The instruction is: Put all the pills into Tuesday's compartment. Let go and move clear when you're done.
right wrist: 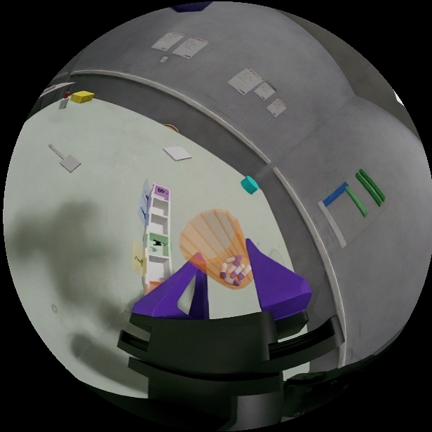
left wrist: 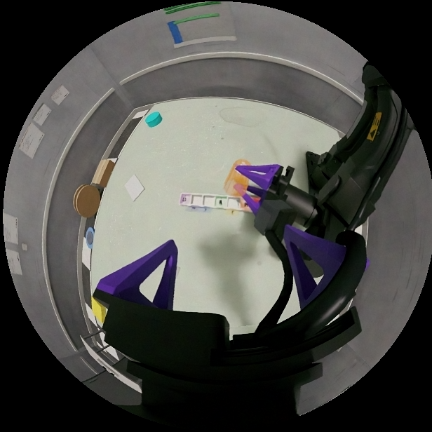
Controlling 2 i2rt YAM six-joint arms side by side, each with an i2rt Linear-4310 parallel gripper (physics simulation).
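Note:
The pill organizer (left wrist: 203, 201) (right wrist: 159, 213) lies on the table. Its Tuesday compartment (left wrist: 234, 202) (right wrist: 159, 268), with the yellow lid (right wrist: 138, 257) folded out, is open, and no pills show in it. The neighbouring green lid (left wrist: 221, 201) (right wrist: 159, 244) is closed. My right gripper (left wrist: 235, 176) (right wrist: 223, 250) is shut on a translucent orange bottle (left wrist: 234, 178) (right wrist: 210, 232), held tilted beside the organizer. Several purple-and-white pills (right wrist: 236, 270) lie at the bottle's closed end. My left gripper (left wrist: 228, 238) is wide open and empty, apart from the organizer.
A teal round object (left wrist: 154, 119) (right wrist: 249, 185) and a white card (left wrist: 134, 187) (right wrist: 177, 153) are on the table. A small grey paddle (right wrist: 70, 163) and a yellow block (left wrist: 99, 309) (right wrist: 82, 97) also show. The right arm (left wrist: 350, 175) reaches in from the right in the left wrist view.

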